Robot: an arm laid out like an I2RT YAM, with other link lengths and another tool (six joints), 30 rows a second.
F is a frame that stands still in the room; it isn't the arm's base.
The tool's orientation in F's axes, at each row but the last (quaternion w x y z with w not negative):
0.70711 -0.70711 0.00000 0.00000
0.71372 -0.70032 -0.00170 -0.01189
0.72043 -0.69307 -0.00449 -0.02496
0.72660 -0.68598 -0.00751 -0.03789
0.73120 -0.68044 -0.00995 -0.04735
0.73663 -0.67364 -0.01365 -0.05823
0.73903 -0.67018 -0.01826 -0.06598
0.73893 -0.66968 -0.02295 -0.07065
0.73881 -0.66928 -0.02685 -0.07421
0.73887 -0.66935 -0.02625 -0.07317
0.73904 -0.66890 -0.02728 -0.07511
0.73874 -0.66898 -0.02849 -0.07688
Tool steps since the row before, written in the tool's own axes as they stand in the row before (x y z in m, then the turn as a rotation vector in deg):
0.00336 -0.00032 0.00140 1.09 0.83 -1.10
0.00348 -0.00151 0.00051 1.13 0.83 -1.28
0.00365 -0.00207 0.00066 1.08 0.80 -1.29
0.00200 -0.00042 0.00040 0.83 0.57 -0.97
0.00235 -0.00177 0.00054 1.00 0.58 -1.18
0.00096 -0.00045 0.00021 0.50 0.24 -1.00
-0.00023 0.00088 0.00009 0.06 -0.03 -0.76
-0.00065 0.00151 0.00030 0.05 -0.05 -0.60
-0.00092 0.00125 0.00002 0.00 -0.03 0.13
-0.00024 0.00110 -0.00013 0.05 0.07 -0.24
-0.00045 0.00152 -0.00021 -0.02 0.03 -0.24
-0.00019 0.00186 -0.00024 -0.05 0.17 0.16
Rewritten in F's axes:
0.00336 0.00140 0.00032 1.09 -1.10 -0.83
0.00346 0.00043 0.00159 1.13 -1.28 -0.83
0.00358 0.00047 0.00224 1.08 -1.29 -0.81
0.00198 0.00029 0.00057 0.82 -0.97 -0.57
0.00222 0.00028 0.00199 0.98 -1.19 -0.58
0.00092 0.00011 0.00056 0.46 -1.01 -0.28
-0.00011 0.00019 -0.00089 0.01 -0.76 -0.04
-0.00042 0.00049 -0.00154 0.01 -0.60 -0.01
-0.00073 0.00020 -0.00136 0.00 0.13 0.04
-0.00009 -0.00001 -0.00113 0.05 -0.24 -0.09
-0.00023 -0.00003 -0.00158 -0.03 -0.23 -0.06
0.00008 -0.00005 -0.00188 -0.01 0.18 -0.16

